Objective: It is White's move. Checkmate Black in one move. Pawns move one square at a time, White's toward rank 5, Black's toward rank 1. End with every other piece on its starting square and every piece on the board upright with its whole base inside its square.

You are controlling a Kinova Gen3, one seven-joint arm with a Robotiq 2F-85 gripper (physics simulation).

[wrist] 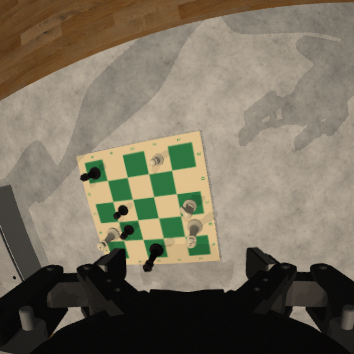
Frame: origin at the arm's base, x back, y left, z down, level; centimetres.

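Seen in the pictures: gripper, fingertip midpoint: (185, 262).
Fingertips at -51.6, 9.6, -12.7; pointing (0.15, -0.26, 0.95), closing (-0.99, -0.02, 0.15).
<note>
Offsets run from my fingertips to a thing's top centre, as dx, dy, dz. Level surfaces: height alone.
The green and cream board @(dz +19.6) (207, 175) lies below my open, empty gripper (186, 256), its near edge by the fingertips. By view rows from the top: a dark piece @(+18.5, +2.3, +14.6) (94, 173) stands on the top-left corner square, and a small pale piece @(+7.0, +4.4, +15.8) (157, 160) on the fourth square. In the third row are a small dark piece @(+13.8, -4.3, +15.8) (122, 211), second square, and a pale piece @(+2.3, -2.9, +15.0) (189, 206), fifth. In the fourth are a pale piece @(+16.4, -9.1, +13.7) (112, 234), first, a small dark piece @(+13.1, -8.0, +15.8) (128, 230), second, and a tall pale piece @(+1.5, -6.6, +12.6) (194, 228), fifth. A tall dark piece @(+8.3, -11.6, +12.6) (156, 250) stands mid bottom row. Exact types are unclear.
The board rests on a grey mottled table top @(dz +19.6) (280, 190) with darker patches. A wooden floor (75, 35) shows beyond the curved table edge at the top left. A grey metal part (17, 225) stands at the left edge of the view.
</note>
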